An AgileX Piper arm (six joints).
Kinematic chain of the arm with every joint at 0, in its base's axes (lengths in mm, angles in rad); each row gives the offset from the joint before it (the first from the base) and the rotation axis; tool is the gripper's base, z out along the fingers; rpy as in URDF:
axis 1: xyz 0 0 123 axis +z
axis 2: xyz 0 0 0 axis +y
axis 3: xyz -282.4 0 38.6 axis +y
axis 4: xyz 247.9 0 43.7 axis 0.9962 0 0.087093
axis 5: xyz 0 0 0 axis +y
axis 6: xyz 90.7 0 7.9 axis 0.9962 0 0.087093
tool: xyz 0 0 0 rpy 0 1.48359 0
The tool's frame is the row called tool.
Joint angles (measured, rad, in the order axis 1, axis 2, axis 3, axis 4, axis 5, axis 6), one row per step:
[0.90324 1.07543 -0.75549 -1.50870 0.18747 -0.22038]
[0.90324 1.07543 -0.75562 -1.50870 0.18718 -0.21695]
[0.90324 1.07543 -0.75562 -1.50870 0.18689 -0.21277]
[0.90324 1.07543 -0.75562 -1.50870 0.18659 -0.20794]
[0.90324 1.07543 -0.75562 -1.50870 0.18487 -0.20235]
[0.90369 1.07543 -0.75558 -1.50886 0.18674 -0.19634]
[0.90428 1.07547 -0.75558 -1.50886 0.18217 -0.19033]
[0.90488 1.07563 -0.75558 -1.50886 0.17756 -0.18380]
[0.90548 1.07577 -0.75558 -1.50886 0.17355 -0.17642]
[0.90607 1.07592 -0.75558 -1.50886 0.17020 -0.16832]
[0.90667 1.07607 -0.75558 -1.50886 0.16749 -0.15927]
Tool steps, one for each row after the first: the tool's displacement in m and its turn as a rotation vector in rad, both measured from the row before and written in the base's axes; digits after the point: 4 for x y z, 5 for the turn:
[0.0000 0.0000 0.0000 0.00268 0.00213 -0.00053]
[0.0000 0.0000 0.0000 0.00313 0.00269 -0.00071]
[0.0000 0.0000 0.0000 0.00361 0.00311 -0.00086]
[-0.0001 0.0001 0.0000 0.00444 0.00379 0.00034]
[0.0000 -0.0001 0.0000 0.00393 0.00345 -0.00276]
[-0.0004 0.0004 0.0000 0.00525 0.00450 0.00360]
[-0.0004 0.0004 0.0000 0.00552 0.00494 0.00352]
[-0.0003 0.0004 0.0000 0.00602 0.00541 0.00274]
[-0.0003 0.0003 0.0000 0.00639 0.00581 0.00192]
[-0.0003 0.0003 0.0000 0.00693 0.00636 0.00108]

